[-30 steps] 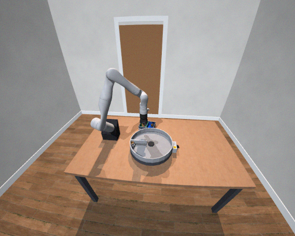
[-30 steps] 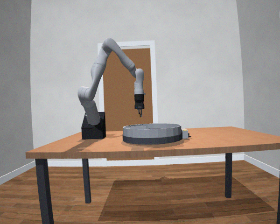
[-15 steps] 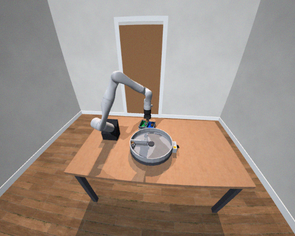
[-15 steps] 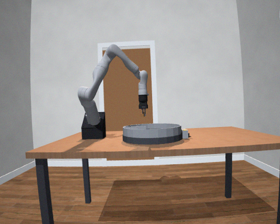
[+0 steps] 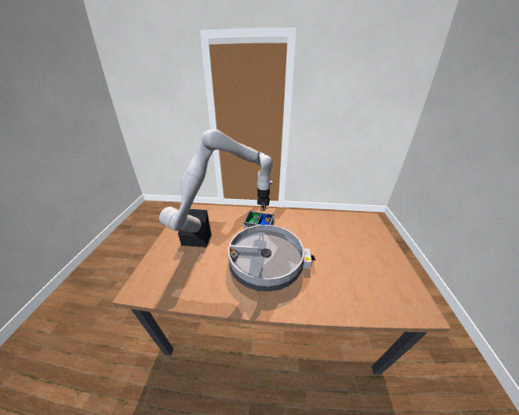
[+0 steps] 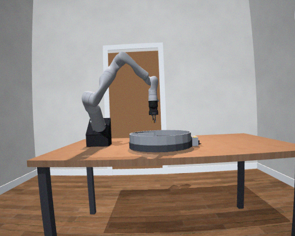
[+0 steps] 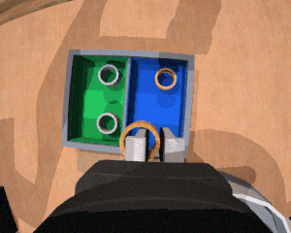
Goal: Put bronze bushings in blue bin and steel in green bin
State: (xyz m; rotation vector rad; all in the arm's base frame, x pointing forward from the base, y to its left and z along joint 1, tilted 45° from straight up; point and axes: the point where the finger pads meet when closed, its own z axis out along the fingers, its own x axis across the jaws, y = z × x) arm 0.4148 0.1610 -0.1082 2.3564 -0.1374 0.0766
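Right now my hand is 40 mm past the blue bin, 40 mm to the right of it and 150 mm above it. Also, from my hand: grey turntable 40 mm ahead, 290 mm to the right, 120 mm below.
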